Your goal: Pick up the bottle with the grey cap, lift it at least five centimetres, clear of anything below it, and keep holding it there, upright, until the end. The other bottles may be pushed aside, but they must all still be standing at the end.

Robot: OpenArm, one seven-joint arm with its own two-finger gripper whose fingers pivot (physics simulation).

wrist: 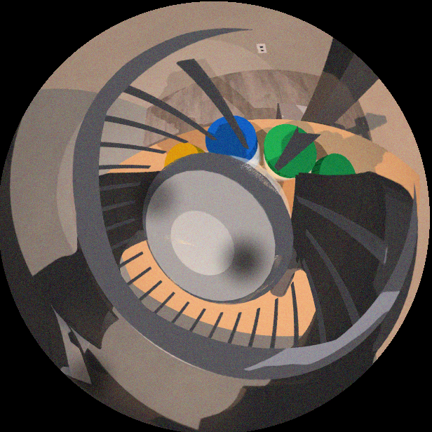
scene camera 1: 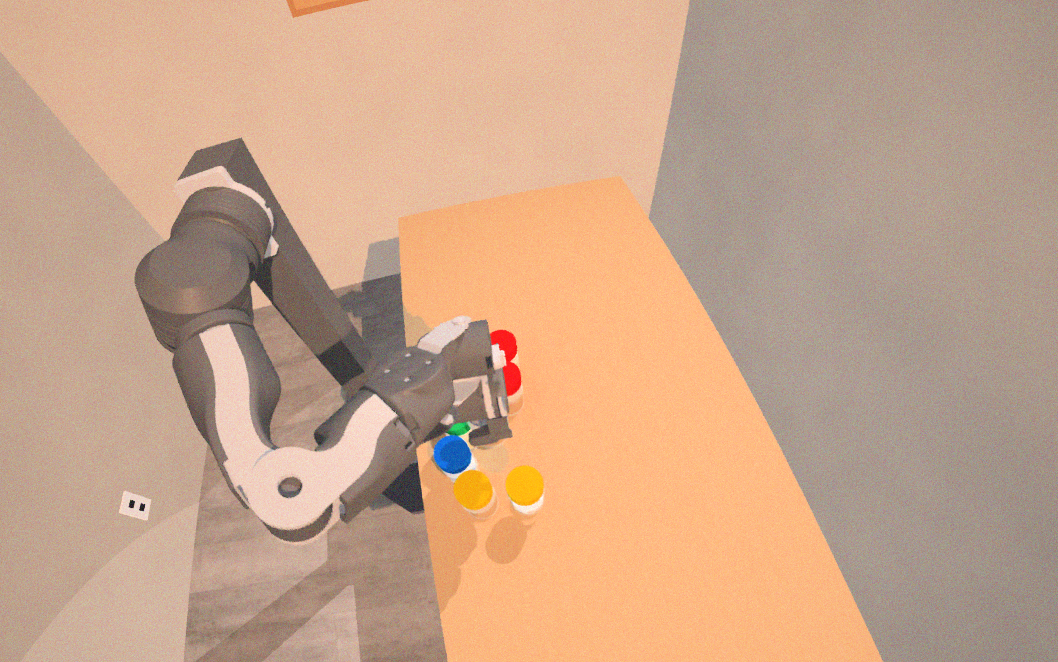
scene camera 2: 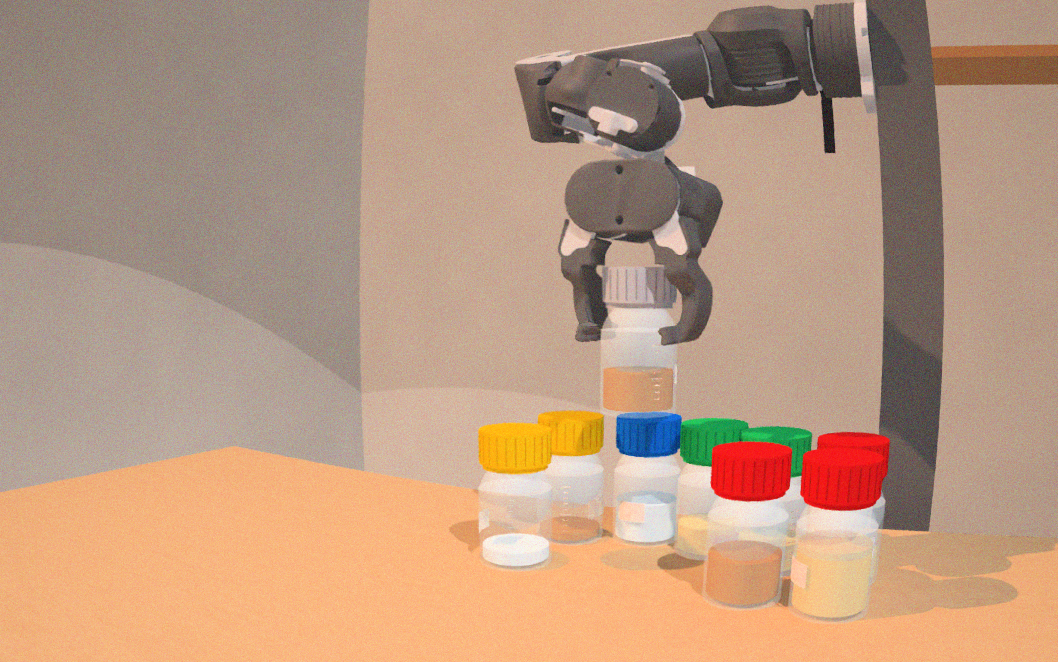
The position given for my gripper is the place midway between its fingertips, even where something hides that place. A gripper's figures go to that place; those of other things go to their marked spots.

Scene:
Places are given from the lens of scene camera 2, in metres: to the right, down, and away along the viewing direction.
my gripper (scene camera 2: 636, 342): 0.08, 0.01, 0.56
blue-capped bottle (scene camera 2: 646, 476): 0.09, 0.12, 0.61
green-capped bottle (scene camera 2: 695, 496): 0.13, 0.13, 0.57

